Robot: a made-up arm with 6 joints. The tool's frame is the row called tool.
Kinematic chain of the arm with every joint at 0, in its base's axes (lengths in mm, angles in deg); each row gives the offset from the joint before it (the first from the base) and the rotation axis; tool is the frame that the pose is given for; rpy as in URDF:
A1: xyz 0 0 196.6 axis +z
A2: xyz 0 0 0 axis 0.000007 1 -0.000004
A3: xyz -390.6 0 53.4 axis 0.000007 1 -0.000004
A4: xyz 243.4 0 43 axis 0.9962 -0.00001 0.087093
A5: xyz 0 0 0 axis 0.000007 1 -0.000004
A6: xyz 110.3 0 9.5 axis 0.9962 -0.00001 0.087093
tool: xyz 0 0 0 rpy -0.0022 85.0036 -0.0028
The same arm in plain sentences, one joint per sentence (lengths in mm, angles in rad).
The arm has six revolute joints in a row. What follows holds with every joint at zero, and every direction is one of the base frame's.
Joint 1 lies 196.6 mm along +z from the base frame's origin and rotates about +z.
Joint 2 lies at the same point as joint 1 and rotates about +y.
Joint 3 lies 390.6 mm along -x and 53.4 mm along +z from joint 2 and rotates about +y.
Joint 4 lies 243.4 mm along +x and 43.0 mm along +z from joint 3 and rotates about the direction (0.9962, 0, 0.0871).
Joint 5 lies at the same point as joint 4 and rotates about +y.
Joint 6 lies 110.3 mm along +x and 9.5 mm along +z from joint 5 and rotates about the direction (0.9962, 0, 0.0871).
The tool frame, which is the frame that the pose is given for, lies at the same point as joint 6; its axes are the base frame's turned by roll 0.0000, pitch 1.4836 and yaw 0.0000 rad (as in URDF: about the fixed x, then y, then z).

